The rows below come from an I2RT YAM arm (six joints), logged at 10 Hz.
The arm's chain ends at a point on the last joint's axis. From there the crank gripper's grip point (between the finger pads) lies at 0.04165 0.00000 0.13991 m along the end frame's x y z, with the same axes.
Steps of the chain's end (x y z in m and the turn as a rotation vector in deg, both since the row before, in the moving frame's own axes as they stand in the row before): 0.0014 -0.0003 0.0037 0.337 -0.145 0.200; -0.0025 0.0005 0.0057 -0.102 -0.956 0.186; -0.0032 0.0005 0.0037 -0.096 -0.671 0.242; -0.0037 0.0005 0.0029 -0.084 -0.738 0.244; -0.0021 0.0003 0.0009 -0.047 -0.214 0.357
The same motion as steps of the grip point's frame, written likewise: 0.0010 -0.0010 0.0038 0.337 -0.145 0.200; -0.0048 0.0009 0.0064 -0.102 -0.956 0.186; -0.0048 0.0009 0.0042 -0.096 -0.671 0.242; -0.0055 0.0009 0.0034 -0.084 -0.738 0.244; -0.0026 0.0007 0.0011 -0.047 -0.214 0.357
